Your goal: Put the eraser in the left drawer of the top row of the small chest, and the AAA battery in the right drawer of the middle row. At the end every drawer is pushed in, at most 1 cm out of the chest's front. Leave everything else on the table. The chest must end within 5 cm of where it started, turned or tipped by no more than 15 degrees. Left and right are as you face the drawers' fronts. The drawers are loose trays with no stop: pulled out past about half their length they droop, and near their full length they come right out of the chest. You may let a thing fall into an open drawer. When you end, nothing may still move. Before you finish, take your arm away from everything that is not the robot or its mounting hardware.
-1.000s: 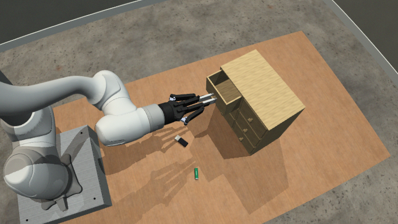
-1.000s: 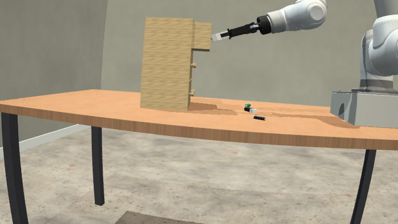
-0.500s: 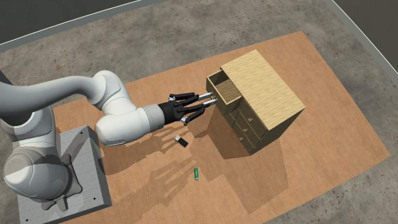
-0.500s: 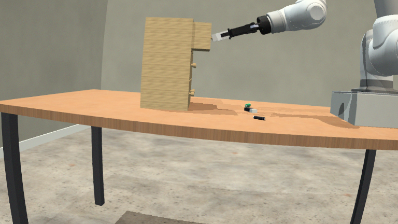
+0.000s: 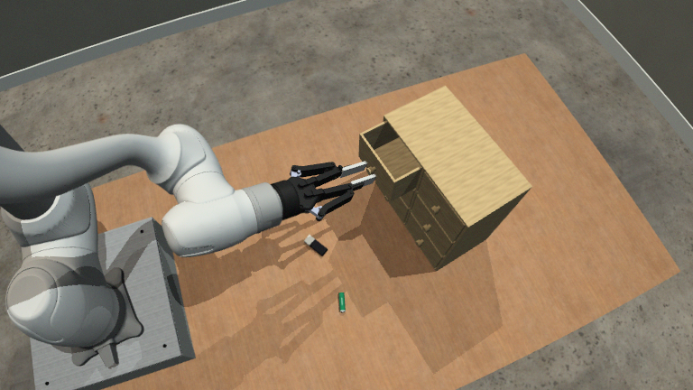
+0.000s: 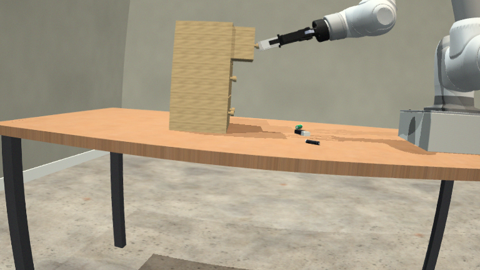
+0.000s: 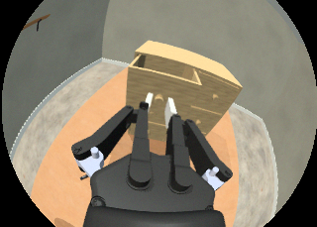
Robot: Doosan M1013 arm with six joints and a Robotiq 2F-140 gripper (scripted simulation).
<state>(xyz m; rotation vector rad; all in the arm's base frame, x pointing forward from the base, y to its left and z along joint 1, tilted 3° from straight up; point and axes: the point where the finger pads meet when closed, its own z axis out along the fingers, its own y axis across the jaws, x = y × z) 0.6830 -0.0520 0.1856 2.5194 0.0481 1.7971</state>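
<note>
Now: hand 130 mm past the eraser and 280 mm above it. From my hand the other things lie so: black cylinder: 130 mm behind, 190 mm to the left, 280 mm below; then green AAA battery: 140 mm behind, 170 mm to the right, 280 mm below.
</note>
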